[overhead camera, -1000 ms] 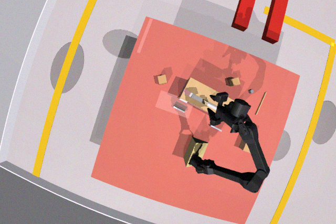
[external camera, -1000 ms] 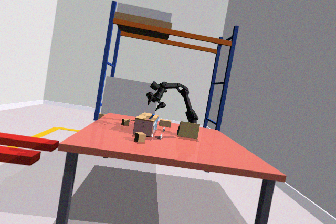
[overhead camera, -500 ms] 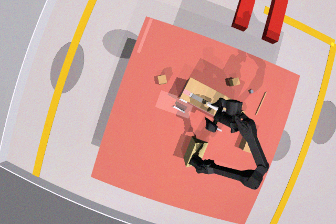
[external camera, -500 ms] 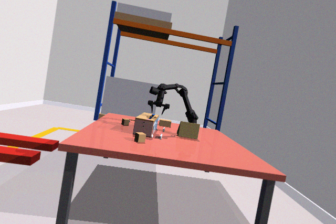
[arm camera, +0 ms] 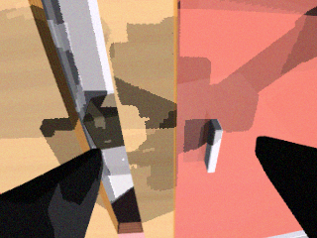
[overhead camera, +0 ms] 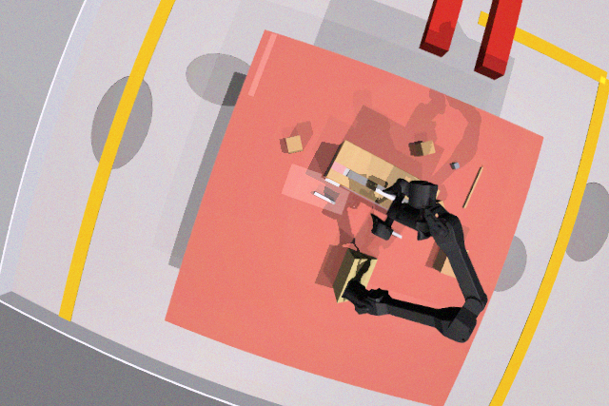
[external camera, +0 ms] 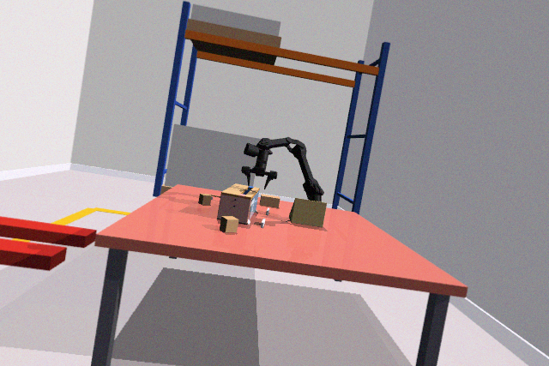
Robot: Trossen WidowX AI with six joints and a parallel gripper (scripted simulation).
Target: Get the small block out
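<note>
Right now my gripper tip is 50 mm short of the tan block, 20 mm to the right of it and 60 mm above it. The rest, counted from my gripper tip: carton 80 mm behind, 420 mm to the right, 120 mm below; then grey cube 280 mm ahead, 290 mm to the right, 140 mm below; then clear-fronted box 30 mm ahead, 90 mm below.
</note>
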